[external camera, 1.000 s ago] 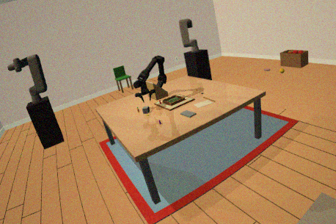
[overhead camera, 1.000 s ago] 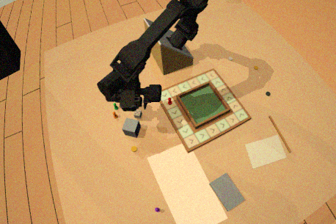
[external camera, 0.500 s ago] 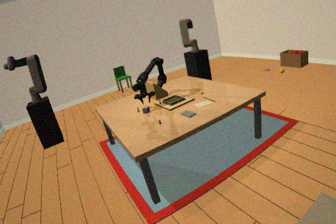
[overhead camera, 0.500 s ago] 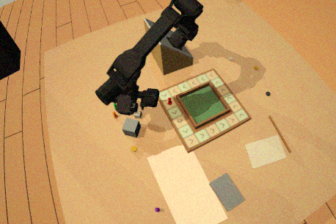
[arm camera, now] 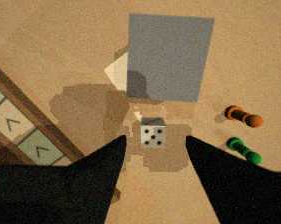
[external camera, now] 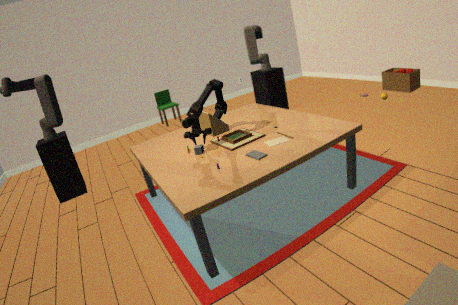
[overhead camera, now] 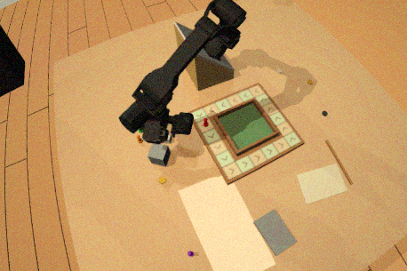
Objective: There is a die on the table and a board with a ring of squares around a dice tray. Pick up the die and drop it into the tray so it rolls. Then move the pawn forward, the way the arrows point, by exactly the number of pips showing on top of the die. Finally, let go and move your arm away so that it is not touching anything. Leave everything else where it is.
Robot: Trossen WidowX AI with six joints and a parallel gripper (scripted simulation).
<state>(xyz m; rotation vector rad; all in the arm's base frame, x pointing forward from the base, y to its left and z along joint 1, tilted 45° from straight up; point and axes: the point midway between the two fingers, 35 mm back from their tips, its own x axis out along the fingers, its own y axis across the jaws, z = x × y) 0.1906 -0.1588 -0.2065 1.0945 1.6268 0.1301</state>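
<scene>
Right now the white die is 2 cm below my gripper tip. Also, from my gripper tip: green pawn: 8 cm behind, 7 cm to the right, 2 cm below; then orange pawn: 8 cm to the right, 4 cm behind, 2 cm below; then grey cube: 5 cm ahead, 4 cm to the right, 1 cm below.
</scene>
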